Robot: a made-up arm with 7 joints. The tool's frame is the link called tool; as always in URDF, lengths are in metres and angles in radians. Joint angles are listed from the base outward.
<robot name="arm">
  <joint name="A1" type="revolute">
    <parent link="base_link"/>
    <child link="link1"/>
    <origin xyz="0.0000 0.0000 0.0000" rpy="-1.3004 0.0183 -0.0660"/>
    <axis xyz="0 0 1"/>
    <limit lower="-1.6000" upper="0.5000"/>
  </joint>
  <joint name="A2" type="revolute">
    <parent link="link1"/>
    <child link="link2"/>
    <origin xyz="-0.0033 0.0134 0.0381" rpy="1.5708 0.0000 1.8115"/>
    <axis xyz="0 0 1"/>
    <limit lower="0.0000" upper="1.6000"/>
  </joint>
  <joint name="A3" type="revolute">
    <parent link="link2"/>
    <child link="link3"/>
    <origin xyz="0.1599 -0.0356 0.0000" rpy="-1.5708 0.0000 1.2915"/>
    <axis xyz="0 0 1"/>
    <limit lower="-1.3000" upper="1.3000"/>
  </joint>
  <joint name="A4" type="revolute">
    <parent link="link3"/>
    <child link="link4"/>
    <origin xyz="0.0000 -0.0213 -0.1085" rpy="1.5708 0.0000 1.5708"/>
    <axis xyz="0 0 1"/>
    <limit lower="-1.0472" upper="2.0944"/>
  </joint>
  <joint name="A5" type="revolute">
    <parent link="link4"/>
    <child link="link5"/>
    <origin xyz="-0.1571 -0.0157 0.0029" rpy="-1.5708 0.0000 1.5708"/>
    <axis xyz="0 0 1"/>
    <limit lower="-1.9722" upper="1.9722"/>
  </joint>
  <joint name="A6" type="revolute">
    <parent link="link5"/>
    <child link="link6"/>
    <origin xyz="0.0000 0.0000 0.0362" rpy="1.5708 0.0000 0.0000"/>
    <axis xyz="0 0 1"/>
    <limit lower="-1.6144" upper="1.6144"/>
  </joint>
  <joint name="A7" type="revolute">
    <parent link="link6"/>
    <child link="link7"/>
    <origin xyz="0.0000 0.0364 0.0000" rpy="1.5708 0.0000 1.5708"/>
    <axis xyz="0 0 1"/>
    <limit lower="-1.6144" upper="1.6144"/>
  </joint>
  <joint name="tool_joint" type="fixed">
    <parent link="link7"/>
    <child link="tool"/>
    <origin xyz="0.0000 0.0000 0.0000"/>
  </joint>
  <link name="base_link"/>
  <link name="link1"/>
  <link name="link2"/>
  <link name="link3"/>
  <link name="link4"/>
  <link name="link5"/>
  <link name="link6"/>
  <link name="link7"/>
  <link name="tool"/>
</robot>
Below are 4 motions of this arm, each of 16 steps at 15 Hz.
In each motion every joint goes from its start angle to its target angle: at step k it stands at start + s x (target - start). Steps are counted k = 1, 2, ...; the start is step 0. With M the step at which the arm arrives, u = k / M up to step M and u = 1 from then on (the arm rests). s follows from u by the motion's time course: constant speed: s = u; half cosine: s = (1 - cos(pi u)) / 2; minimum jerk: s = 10 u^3 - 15 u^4 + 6 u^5.
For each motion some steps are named. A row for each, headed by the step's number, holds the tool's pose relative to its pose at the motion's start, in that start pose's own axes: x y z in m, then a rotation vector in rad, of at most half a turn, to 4 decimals.
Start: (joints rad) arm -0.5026 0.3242 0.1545 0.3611 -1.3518 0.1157 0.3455
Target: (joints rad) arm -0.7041 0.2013 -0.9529 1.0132 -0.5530 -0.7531 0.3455
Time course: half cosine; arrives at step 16
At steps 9, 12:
9: 0.0037 0.0107 -0.1451 0.7466 -0.1042 -0.1510
12: -0.0101 0.0232 -0.1850 1.0602 -0.1510 -0.4355

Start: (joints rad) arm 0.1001 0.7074 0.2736 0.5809 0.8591 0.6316 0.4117
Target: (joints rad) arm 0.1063 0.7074 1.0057 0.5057 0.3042 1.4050 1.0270
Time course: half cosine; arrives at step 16
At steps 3, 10, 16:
3: 0.0064 0.0046 -0.0100 -0.0368 0.1270 0.0330
10: 0.0274 0.0282 -0.0865 -0.1391 1.0113 0.1113
16: 0.0241 0.0355 -0.1225 -0.1070 1.3938 0.0184

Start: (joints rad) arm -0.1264 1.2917 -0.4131 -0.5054 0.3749 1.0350 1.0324
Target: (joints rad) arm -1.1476 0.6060 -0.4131 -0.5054 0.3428 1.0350 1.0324
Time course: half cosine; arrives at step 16
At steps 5, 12, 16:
5: 0.0382 0.0039 0.0449 -0.1950 0.1340 0.1360
12: 0.1542 0.1002 0.1705 -0.8485 0.3393 0.4916
16: 0.1743 0.1413 0.1942 -1.0135 0.3438 0.5660

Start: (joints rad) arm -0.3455 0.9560 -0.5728 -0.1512 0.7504 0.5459 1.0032
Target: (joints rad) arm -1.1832 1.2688 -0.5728 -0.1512 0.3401 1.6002 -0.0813
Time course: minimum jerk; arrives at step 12
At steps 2, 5, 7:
2: 0.0113 0.0004 -0.0034 0.0301 0.0231 -0.0161
5: 0.1070 0.0206 -0.0320 0.2232 0.3003 -0.1578
7: 0.1879 0.0676 -0.0574 0.2542 0.6659 -0.2958

